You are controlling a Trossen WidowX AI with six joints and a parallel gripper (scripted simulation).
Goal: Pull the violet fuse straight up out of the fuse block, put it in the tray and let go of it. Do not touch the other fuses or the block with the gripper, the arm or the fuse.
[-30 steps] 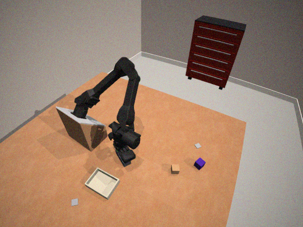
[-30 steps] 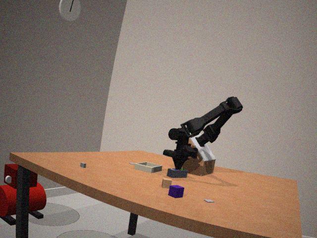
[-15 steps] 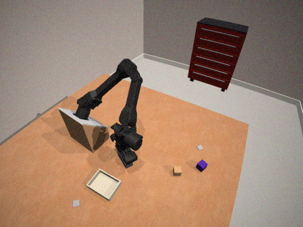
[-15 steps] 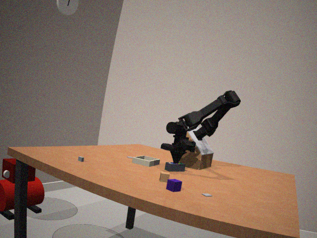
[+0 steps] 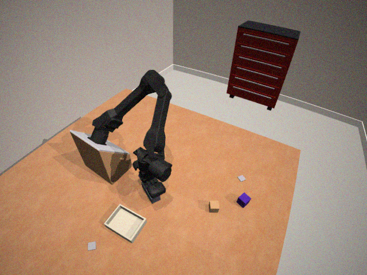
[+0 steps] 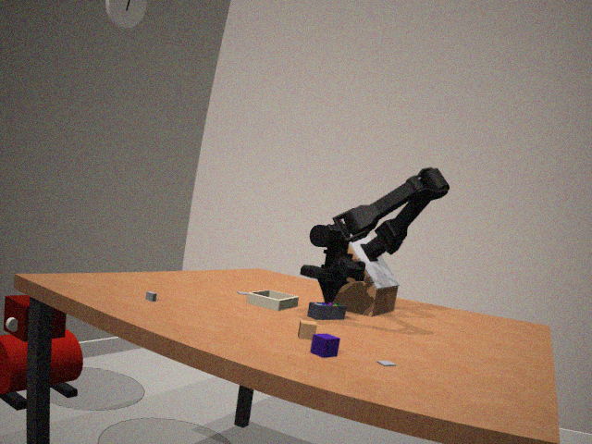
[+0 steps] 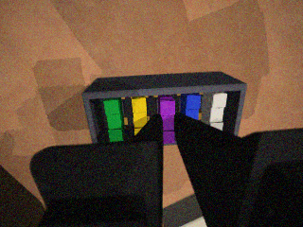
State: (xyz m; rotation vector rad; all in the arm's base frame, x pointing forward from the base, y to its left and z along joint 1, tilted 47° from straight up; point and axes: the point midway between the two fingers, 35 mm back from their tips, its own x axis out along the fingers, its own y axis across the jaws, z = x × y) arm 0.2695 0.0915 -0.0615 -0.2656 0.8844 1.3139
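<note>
My gripper tip is now 1 cm short of the cream tray, 17 cm to the left of it and 4 cm above it. The rest, counted from my gripper tip: violet fuse 1 cm below; then purple cube 36 cm ahead, 18 cm to the left, 2 cm below; then tan cube 27 cm ahead, 9 cm to the left, 2 cm below.
</note>
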